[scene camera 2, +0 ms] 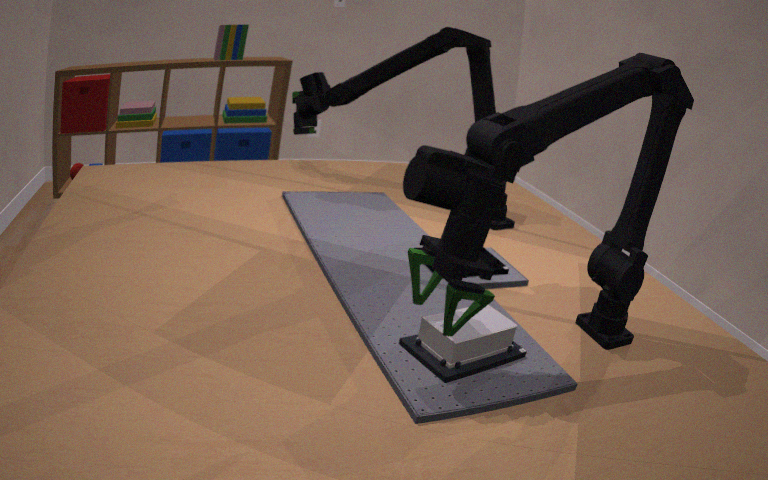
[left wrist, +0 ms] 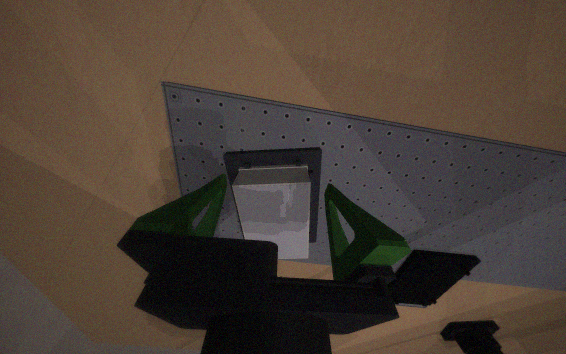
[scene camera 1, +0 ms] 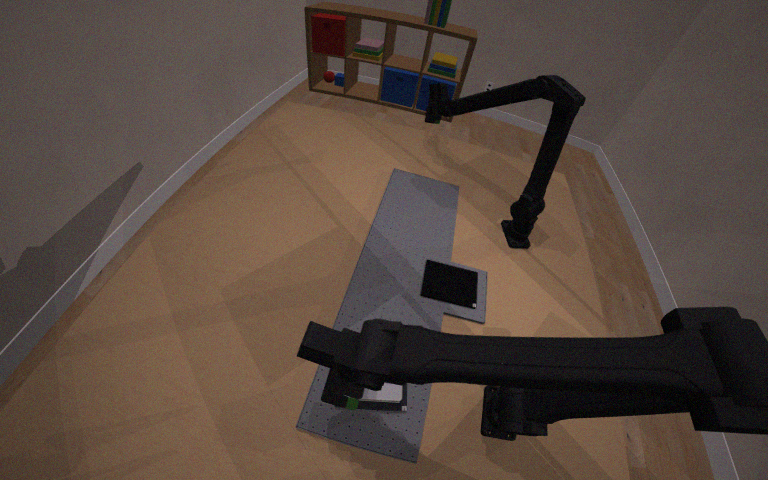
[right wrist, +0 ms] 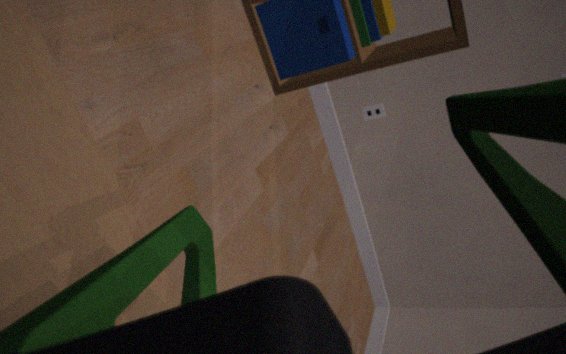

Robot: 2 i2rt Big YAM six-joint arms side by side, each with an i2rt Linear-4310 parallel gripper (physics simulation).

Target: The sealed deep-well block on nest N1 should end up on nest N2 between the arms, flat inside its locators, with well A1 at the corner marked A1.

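Where they show: left gripper, fingertip midpoint: (scene camera 2: 431,319) (left wrist: 277,183); right gripper, fingertip midpoint: (scene camera 2: 294,116) (right wrist: 319,169); left arm's base, link origin: (scene camera 2: 603,332) (scene camera 1: 498,412); right arm's base, link origin: (left wrist: 465,327) (scene camera 1: 514,235).
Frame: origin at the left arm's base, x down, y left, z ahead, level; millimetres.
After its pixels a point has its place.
Observation:
The white sealed block (scene camera 1: 387,392) {x -67, y 20, z 291 mm} (scene camera 2: 481,333) {x -67, y 37, z 328 mm} (left wrist: 280,215) {x -67, y -2, z 346 mm} sits flat on nest N1 (scene camera 1: 385,406) {x -25, y 46, z 283 mm} (scene camera 2: 453,374) {x -25, y 73, z 380 mm} (left wrist: 314,210) {x -25, y -55, z 325 mm}, a dark plate with small locators and one white corner mark. Well A1 cannot be made out. Nest N2 (scene camera 1: 450,283) {x -25, y -317, z 177 mm} (left wrist: 437,277) {x -25, y -331, z 199 mm} is an empty black plate with a white corner mark; it is mostly hidden in scene camera 2. My left gripper (scene camera 2: 433,318) {x -81, y 8, z 397 mm} (left wrist: 277,183) {x -81, y 8, z 397 mm} is open just above the block, its green fingers apart toward opposite sides of it. My right gripper (scene camera 2: 300,113) {x -153, y -1135, z 368 mm} (right wrist: 319,169) {x -153, y -1135, z 368 mm} is open and empty, raised far from both nests.
A long grey perforated board (scene camera 1: 410,209) {x -14, y -575, z 345 mm} (scene camera 2: 345,226) {x -13, y -527, z 355 mm} (left wrist: 200,112) {x -13, y 105, z 437 mm} lies under N1; N2 rests on a grey side plate (scene camera 1: 481,294) {x -13, y -315, z 74 mm} beside it. A wooden shelf unit (scene camera 1: 390,16) (scene camera 2: 169,63) (right wrist: 415,48) stands at the back. The left forearm (scene camera 1: 538,362) {x -446, y 8, z 191 mm} crosses above the board's near part.

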